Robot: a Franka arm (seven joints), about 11 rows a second.
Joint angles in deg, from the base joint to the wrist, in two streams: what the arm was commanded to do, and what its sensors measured. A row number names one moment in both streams.
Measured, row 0:
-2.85 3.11 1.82 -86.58 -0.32 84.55 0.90
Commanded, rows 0 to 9:
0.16 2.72 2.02 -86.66 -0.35 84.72 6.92
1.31 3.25 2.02 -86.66 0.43 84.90 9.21
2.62 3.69 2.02 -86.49 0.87 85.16 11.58
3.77 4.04 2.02 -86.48 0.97 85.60 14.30
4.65 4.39 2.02 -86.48 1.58 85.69 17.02
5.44 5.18 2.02 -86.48 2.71 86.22 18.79
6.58 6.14 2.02 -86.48 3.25 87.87 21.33
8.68 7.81 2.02 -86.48 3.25 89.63 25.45
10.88 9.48 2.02 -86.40 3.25 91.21 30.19
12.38 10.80 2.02 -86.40 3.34 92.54 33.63
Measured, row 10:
8.61 7.46 2.14 -86.78 2.59 89.82 25.13
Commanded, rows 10 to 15:
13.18 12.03 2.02 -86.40 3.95 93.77 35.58
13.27 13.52 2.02 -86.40 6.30 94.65 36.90
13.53 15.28 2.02 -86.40 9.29 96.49 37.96
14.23 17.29 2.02 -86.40 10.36 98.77 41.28
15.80 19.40 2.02 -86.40 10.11 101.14 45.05
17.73 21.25 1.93 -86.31 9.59 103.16 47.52
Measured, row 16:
14.26 17.13 2.24 -87.00 9.02 99.37 40.85
